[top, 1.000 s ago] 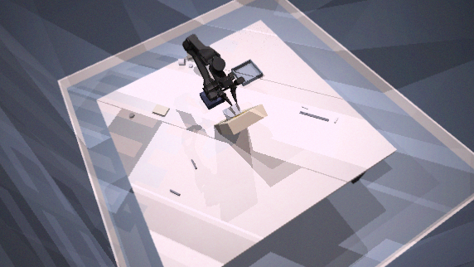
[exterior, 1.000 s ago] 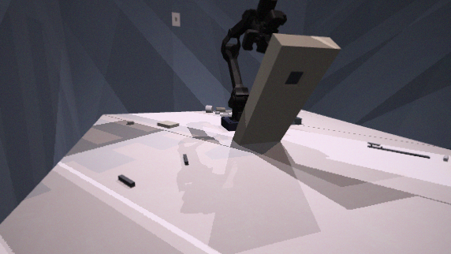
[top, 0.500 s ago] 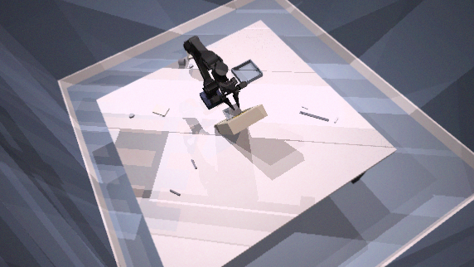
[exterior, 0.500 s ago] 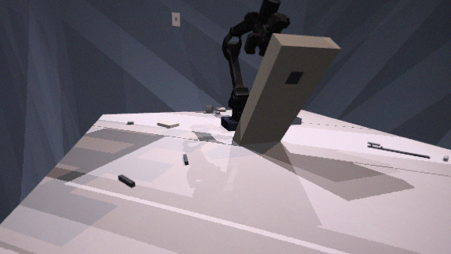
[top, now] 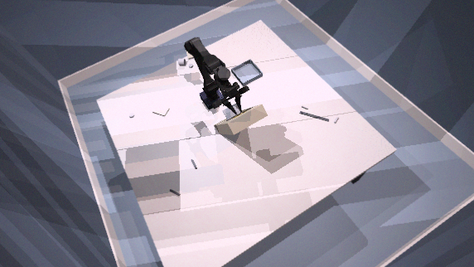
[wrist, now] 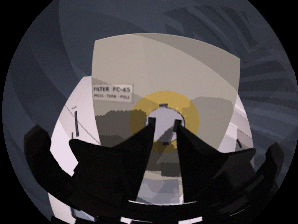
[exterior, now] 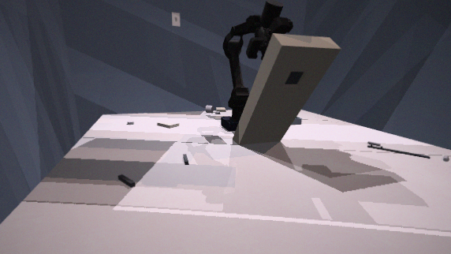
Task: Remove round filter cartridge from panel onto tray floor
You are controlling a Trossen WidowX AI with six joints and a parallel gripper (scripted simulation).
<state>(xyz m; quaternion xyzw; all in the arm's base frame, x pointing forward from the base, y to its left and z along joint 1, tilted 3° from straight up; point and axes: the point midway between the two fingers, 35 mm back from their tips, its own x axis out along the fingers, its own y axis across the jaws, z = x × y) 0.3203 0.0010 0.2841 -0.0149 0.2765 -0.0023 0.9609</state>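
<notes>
Right now the round filter cartridge is 2 cm ahead of my gripper tip and 2 cm below it. From my gripper tip the other things lie so: square tray: 42 cm behind, 29 cm to the left, 28 cm below.
</notes>
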